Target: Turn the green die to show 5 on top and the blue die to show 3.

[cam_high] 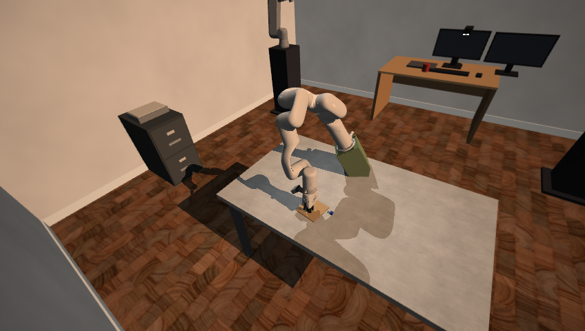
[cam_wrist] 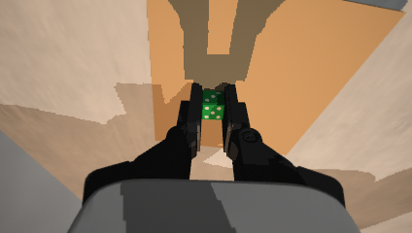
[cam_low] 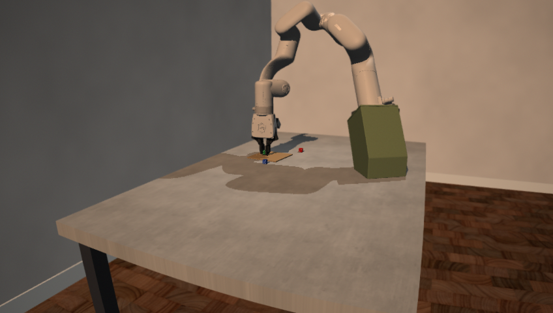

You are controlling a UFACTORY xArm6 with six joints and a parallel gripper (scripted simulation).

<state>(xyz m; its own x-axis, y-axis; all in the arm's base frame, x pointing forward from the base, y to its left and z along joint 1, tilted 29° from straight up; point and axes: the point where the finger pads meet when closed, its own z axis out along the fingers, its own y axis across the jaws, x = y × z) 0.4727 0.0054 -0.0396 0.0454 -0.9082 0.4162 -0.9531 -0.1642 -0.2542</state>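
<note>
The green die is 1 cm below my hand. The rest, counted from my hand: blue die 6 cm behind, 11 cm to the left, 2 cm below; tan mat 2 cm behind, 3 cm below; red die 11 cm behind, 13 cm to the right, 2 cm below.
</note>
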